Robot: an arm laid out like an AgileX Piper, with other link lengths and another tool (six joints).
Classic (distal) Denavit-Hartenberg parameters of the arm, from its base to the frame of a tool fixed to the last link. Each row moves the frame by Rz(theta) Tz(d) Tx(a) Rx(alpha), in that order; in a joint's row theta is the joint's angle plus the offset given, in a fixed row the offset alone. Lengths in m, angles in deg.
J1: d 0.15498; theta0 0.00; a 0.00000; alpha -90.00
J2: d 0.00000; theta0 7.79; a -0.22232; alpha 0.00
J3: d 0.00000; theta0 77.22; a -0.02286; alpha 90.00
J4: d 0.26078; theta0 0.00; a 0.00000; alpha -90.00
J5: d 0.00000; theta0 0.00; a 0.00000; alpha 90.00
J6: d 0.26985; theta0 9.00; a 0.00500; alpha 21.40
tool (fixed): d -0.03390; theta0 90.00; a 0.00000; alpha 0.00
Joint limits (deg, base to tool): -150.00..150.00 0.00..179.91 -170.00..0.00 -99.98..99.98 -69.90..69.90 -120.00..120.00
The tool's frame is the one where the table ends.
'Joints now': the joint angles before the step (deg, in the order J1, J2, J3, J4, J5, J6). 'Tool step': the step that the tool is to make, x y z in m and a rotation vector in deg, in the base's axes. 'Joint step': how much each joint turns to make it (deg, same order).
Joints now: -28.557 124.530 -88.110 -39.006 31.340 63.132
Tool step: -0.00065 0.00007 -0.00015 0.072 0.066 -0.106
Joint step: -0.017 -0.053 0.065 0.082 0.100 -0.010
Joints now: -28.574 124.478 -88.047 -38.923 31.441 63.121
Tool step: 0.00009 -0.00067 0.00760 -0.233 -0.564 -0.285
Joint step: -0.018 -1.048 0.171 0.221 0.333 -0.032
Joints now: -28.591 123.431 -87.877 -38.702 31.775 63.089
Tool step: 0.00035 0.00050 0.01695 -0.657 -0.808 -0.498
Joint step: 0.358 -2.251 0.145 0.281 1.370 -0.033
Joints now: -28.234 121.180 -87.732 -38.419 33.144 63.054
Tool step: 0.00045 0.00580 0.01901 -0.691 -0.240 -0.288
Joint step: 1.156 -2.637 0.060 0.326 2.542 -0.136
